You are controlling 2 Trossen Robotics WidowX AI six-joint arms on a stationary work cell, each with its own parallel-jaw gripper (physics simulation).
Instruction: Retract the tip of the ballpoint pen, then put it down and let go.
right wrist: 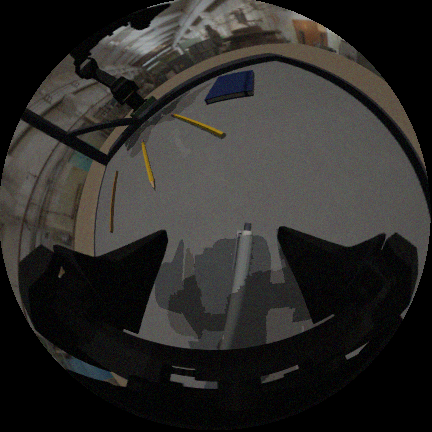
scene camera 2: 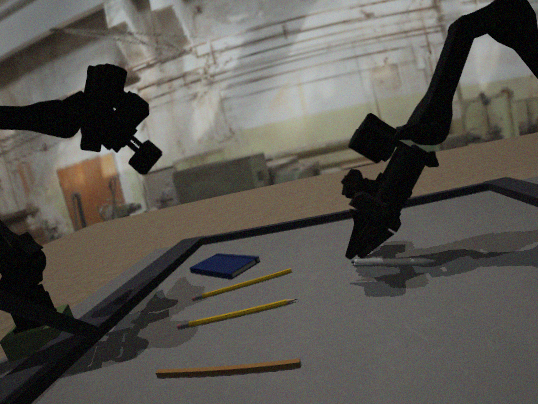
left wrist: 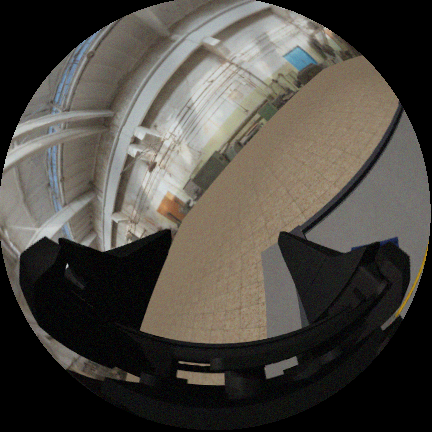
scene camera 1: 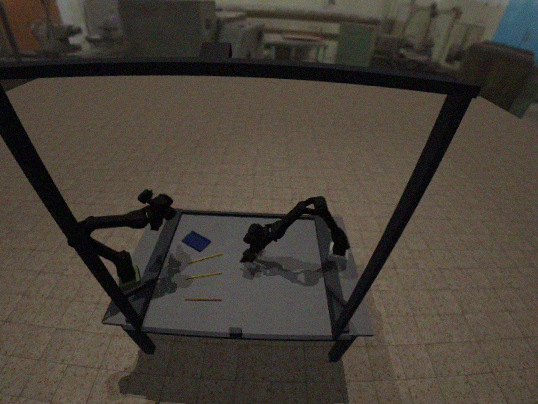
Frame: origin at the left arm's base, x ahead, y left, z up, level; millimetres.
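Seen in the pictures: left gripper, between the fingertips: [scene camera 2: 132,141] [left wrist: 226,236]; right gripper, between the fingertips: [right wrist: 223,234] [scene camera 2: 354,257] [scene camera 1: 243,257]; left arm's base, origin of its link: [right wrist: 139,105] [scene camera 1: 128,276]; right arm's base, origin of its link: [scene camera 1: 339,250].
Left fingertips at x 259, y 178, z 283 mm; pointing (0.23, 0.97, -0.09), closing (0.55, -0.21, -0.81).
Note:
Pixels of each thing's top centre, then the offset from my left fingertips to it. Level surfaces: height alone.
- grey-white ballpoint pen, centre of its top: [right wrist: 230,309] [scene camera 2: 391,258] dx +348, dy -363, dz -310 mm
- blue notebook, centre of its top: [scene camera 2: 223,262] [right wrist: 231,80] [scene camera 1: 196,240] dx +121, dy -81, dz -310 mm
- orange-brown stick, centre of its top: [scene camera 2: 223,367] [right wrist: 111,196] [scene camera 1: 203,298] dx +36, dy -439, dz -316 mm
- grey table, height of its surface: dz -323 mm
The grey-white ballpoint pen [scene camera 2: 395,262] [right wrist: 243,260] lies flat on the table, with its dark end piece and clip at the end toward the left in scene camera 2. Its other end is hidden below the gripper body in the right wrist view. My right gripper [right wrist: 223,234] [scene camera 2: 357,252] is open and empty, pointing down low over the pen; the pen shows between its spread fingers, nearer the picture's right finger. In scene camera 1 the arm hides the pen. My left gripper [left wrist: 226,236] is open and empty, raised beyond the table's left edge, far from the pen.
A blue notebook [scene camera 1: 196,241] [scene camera 2: 225,265] [right wrist: 231,87] lies at the back left. Two yellow pencils [scene camera 2: 242,284] [scene camera 2: 237,314] and an orange-brown stick [scene camera 2: 228,369] [scene camera 1: 203,299] lie left of the pen. A dark frame [scene camera 1: 400,215] stands around the grey table [scene camera 1: 270,310].

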